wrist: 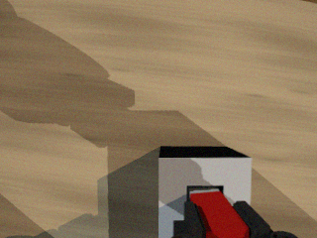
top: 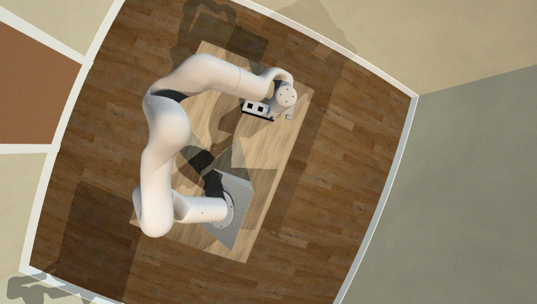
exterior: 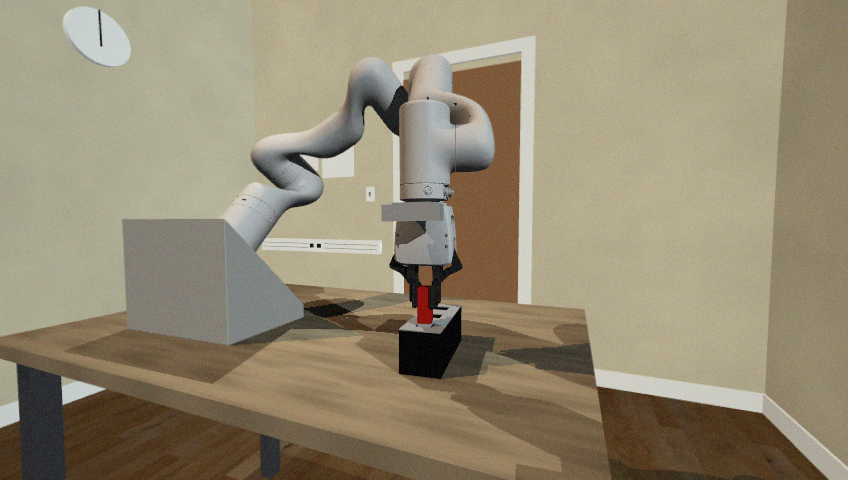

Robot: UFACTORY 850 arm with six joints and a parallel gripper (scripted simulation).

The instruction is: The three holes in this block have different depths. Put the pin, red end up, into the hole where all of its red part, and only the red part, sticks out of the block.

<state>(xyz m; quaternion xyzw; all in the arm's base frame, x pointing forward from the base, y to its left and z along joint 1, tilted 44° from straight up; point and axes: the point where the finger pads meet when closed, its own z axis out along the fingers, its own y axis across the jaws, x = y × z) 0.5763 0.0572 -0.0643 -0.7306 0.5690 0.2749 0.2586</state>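
The pin is 20 mm below my hand. The rest, counted from my hand: black block (90 mm below, 60 mm to the left, 10 mm behind).
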